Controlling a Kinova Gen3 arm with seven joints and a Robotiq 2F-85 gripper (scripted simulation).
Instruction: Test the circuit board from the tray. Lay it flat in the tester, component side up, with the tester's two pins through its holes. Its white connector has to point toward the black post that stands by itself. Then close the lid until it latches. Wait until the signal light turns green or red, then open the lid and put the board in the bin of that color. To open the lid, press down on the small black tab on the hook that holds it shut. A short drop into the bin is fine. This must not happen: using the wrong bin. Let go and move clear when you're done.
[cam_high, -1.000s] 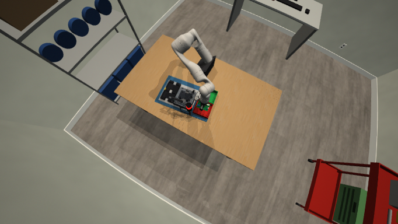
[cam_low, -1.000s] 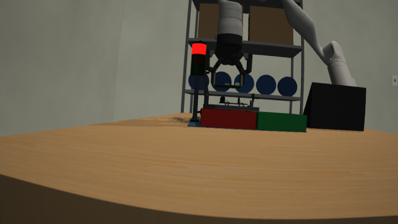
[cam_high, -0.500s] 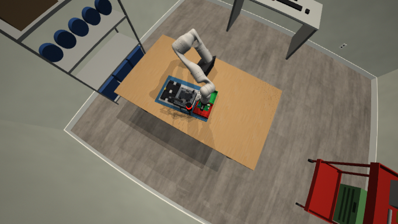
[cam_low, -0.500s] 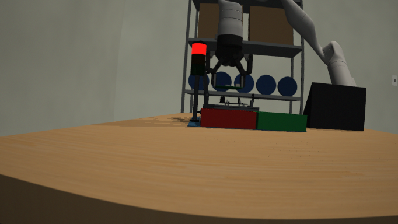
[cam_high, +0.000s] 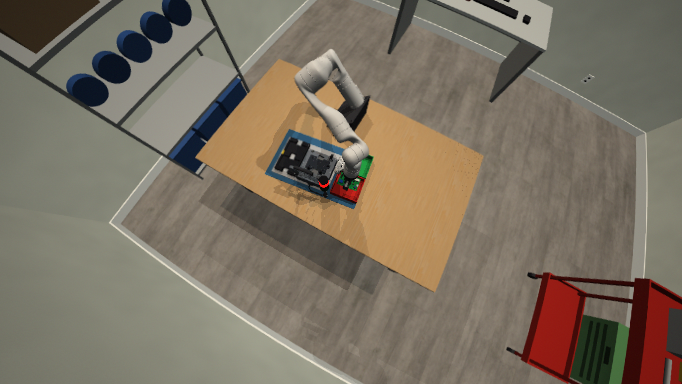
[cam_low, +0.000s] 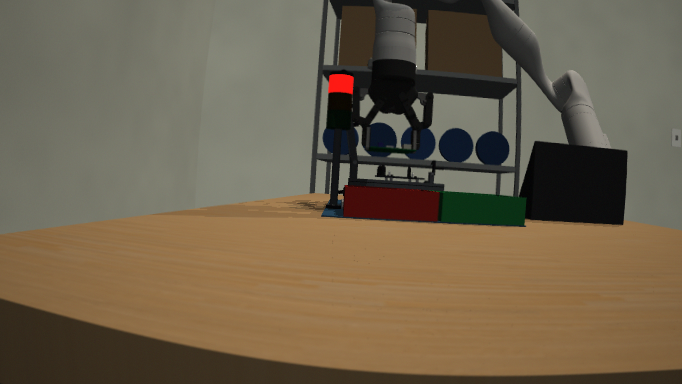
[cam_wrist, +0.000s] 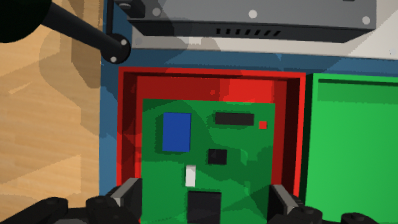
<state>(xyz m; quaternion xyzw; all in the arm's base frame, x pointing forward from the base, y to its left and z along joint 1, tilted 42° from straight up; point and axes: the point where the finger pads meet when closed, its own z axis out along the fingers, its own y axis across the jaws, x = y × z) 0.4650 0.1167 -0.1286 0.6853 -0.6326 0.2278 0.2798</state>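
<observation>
The red bin lies 100 mm below my hand. The rest, counted from my hand: green circuit board 10 mm below; then tester lid 90 mm ahead, 190 mm to the right, 70 mm above; then green bin 150 mm behind, 10 mm to the right, 100 mm below.
</observation>
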